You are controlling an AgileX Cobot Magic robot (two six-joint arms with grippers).
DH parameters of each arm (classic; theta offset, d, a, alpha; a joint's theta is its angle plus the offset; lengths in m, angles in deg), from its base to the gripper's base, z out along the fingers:
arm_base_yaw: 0 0.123 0 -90
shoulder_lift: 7.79 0 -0.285 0
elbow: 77.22 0 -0.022 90
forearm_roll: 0 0.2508 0 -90
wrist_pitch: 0 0 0.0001 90
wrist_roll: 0 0.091 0 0
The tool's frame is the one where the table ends.
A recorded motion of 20 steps. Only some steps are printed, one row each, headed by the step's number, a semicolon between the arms.
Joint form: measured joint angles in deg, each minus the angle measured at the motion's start. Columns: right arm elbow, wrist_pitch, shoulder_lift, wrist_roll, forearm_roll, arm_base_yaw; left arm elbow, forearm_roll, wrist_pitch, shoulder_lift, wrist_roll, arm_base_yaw.
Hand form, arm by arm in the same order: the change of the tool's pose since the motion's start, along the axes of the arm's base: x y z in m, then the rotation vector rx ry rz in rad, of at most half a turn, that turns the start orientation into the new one. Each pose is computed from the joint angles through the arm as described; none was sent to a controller.
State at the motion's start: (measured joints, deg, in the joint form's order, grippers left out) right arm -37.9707 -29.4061 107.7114 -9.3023 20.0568 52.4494; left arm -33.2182 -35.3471 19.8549 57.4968 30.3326 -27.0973
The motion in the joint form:
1: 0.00 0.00 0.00 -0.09 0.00 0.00; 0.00 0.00 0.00 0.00 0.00 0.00
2: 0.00 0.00 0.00 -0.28 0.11 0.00; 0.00 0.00 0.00 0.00 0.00 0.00
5: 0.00 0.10 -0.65 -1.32 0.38 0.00; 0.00 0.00 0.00 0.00 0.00 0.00
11: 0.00 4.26 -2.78 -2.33 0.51 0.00; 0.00 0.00 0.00 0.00 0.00 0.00
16: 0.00 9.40 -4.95 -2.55 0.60 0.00; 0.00 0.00 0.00 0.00 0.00 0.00
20: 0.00 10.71 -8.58 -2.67 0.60 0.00; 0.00 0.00 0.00 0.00 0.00 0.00
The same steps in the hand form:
1: 0.0000 0.0000 0.0000 -0.0010 -0.0008 0.0009; 0.0000 0.0000 0.0000 0.0000 0.0000 0.0000
2: 0.0000 -0.0001 0.0000 -0.0025 -0.0019 0.0012; 0.0000 0.0000 0.0000 0.0000 0.0000 0.0000
5: 0.0002 -0.0002 0.0035 -0.0044 -0.0153 0.0078; 0.0000 0.0000 0.0000 0.0000 0.0000 0.0000
11: -0.0034 -0.0016 0.0102 -0.0249 0.0131 0.0281; 0.0000 0.0000 0.0000 0.0000 0.0000 0.0000
16: -0.0083 -0.0037 0.0159 -0.0457 0.0617 0.0450; 0.0000 0.0000 0.0000 0.0000 0.0000 0.0000
20: -0.0100 -0.0047 0.0342 -0.0101 0.0395 0.0512; 0.0000 0.0000 0.0000 0.0000 0.0000 0.0000

